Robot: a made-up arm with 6 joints.
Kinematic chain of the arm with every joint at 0, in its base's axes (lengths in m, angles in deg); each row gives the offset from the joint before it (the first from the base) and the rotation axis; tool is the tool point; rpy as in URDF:
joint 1: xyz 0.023 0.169 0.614 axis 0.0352 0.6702 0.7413
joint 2: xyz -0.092 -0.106 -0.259 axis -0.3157 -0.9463 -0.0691
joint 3: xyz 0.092 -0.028 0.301 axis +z
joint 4: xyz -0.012 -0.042 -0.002 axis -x
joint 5: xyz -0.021 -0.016 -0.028 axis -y
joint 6: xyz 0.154 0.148 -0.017 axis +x
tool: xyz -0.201 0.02 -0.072 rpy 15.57 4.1 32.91
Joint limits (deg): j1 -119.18..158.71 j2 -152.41..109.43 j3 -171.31..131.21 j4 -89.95..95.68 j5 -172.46..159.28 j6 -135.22..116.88
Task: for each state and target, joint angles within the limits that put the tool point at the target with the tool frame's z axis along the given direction. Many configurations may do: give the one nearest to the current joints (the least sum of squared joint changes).
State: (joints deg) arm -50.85 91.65 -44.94 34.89 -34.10 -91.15
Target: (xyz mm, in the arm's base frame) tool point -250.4 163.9 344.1 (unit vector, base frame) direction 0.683 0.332 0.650
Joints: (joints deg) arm -5.34 86.61 -38.39 45.76 -23.89 -78.40
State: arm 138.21 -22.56 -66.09 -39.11 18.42 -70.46
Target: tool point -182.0 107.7 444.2 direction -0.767 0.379 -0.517
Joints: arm 148.83 -49.10 -87.36 -30.21 -2.81 -82.92
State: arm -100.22 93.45 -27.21 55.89 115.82 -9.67
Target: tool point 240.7 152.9 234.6 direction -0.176 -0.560 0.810
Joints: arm -118.30 107.02 -50.80 78.13 86.75 -60.05
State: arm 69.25 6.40 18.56 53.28 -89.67 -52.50
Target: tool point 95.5 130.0 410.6 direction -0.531 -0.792 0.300
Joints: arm 111.96 -26.34 54.37 59.33 -106.26 -90.60
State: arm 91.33 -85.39 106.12 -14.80 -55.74 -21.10
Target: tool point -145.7 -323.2 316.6 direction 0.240 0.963 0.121
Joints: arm 141.89 -127.76 127.85 28.43 -88.95 -40.52
